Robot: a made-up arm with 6 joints. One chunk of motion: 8 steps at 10 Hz.
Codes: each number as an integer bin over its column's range. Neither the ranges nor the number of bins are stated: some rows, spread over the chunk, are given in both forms.
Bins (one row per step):
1: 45 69 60 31 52 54
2: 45 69 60 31 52 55
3: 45 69 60 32 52 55
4: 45 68 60 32 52 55
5: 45 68 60 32 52 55
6: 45 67 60 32 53 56
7: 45 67 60 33 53 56
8: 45 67 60 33 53 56
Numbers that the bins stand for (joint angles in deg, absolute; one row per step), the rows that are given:
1: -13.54 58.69 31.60 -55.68 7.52 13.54
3: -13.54 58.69 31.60 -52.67 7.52 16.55
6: -13.54 52.67 31.60 -52.67 10.53 19.56
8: -13.54 52.67 31.60 -49.66 10.53 19.56
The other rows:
2: -13.54 58.69 31.60 -55.68 7.52 16.55
4: -13.54 55.68 31.60 -52.67 7.52 16.55
5: -13.54 55.68 31.60 -52.67 7.52 16.55
7: -13.54 52.67 31.60 -49.66 10.53 19.56

